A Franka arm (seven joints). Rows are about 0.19 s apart.
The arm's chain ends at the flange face. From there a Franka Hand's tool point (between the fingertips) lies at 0.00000 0.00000 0.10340 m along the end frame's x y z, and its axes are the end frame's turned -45 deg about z.
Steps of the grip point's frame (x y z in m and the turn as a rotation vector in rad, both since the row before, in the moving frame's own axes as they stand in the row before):
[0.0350, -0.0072, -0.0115, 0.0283, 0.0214, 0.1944]
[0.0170, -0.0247, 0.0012, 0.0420, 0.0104, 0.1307]
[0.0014, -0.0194, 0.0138, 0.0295, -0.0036, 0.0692]
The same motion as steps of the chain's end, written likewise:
[0.0198, -0.0262, -0.0114, 0.0351, -0.0049, 0.1944]
[-0.0034, -0.0255, 0.0013, 0.0371, -0.0223, 0.1307]
[-0.0104, -0.0127, 0.0138, 0.0183, -0.0234, 0.0692]

